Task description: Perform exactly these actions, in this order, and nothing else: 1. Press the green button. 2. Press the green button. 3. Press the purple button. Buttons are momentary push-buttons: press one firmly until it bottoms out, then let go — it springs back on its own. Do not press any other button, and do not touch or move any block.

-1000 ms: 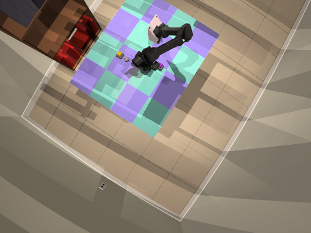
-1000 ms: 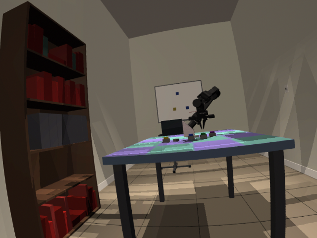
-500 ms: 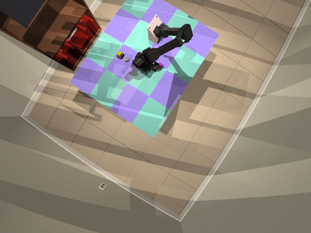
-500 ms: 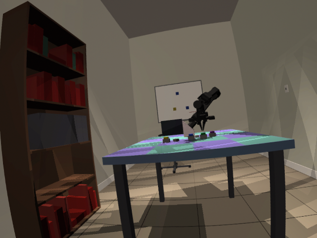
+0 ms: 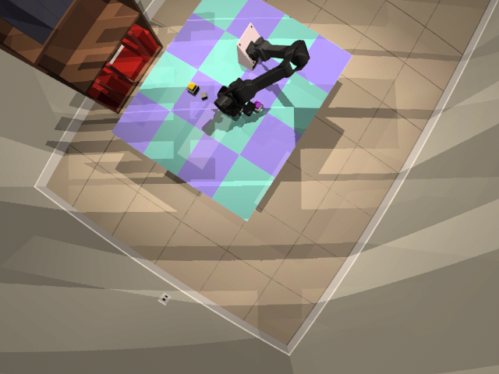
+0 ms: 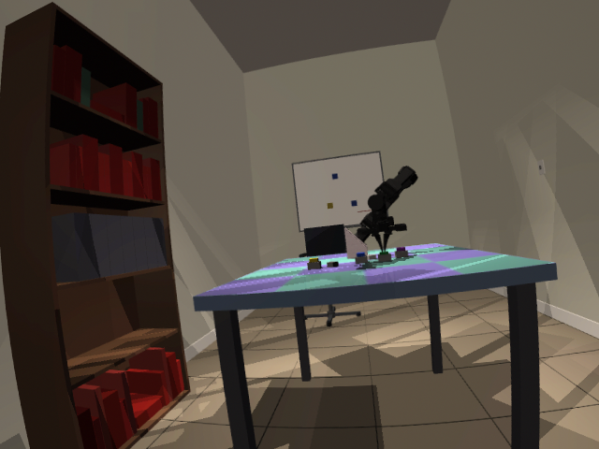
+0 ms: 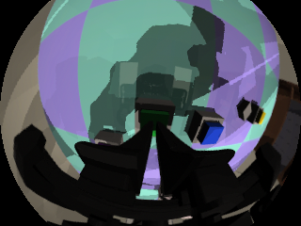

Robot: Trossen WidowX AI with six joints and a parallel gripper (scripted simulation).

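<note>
Now: the green button 1 cm below my gripper tip. Also, from my gripper tip: blue button: 2 cm behind, 9 cm to the right; white block: 11 cm behind, 4 cm to the right, 2 cm below; purple button: 7 cm behind, 8 cm to the left.
</note>
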